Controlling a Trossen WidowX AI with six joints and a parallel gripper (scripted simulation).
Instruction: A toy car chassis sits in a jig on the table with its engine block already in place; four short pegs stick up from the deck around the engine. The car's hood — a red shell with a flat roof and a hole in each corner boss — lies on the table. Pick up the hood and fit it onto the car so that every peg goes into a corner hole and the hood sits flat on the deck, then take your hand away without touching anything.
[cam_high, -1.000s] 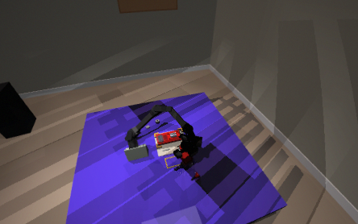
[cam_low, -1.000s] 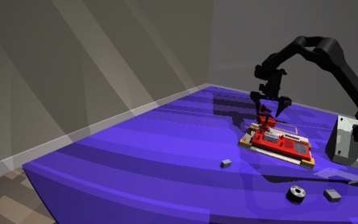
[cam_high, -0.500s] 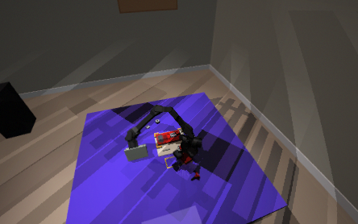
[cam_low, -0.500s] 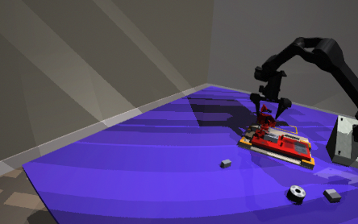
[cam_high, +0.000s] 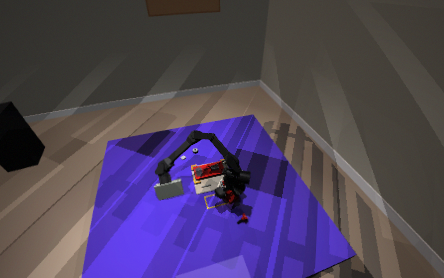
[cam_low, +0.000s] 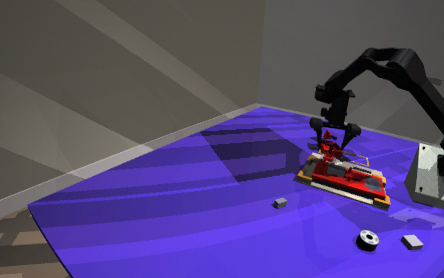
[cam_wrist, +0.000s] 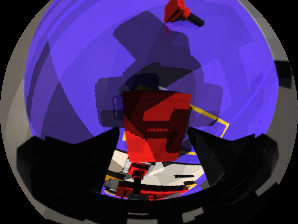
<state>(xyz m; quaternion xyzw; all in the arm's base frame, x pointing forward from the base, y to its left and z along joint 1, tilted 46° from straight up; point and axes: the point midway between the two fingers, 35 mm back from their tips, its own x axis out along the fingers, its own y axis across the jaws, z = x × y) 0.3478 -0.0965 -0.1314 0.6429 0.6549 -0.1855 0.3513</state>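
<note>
My gripper tip is right at the hood. The rest, counted from my gripper tip: jig 40 mm behind, 200 mm to the left.
</note>
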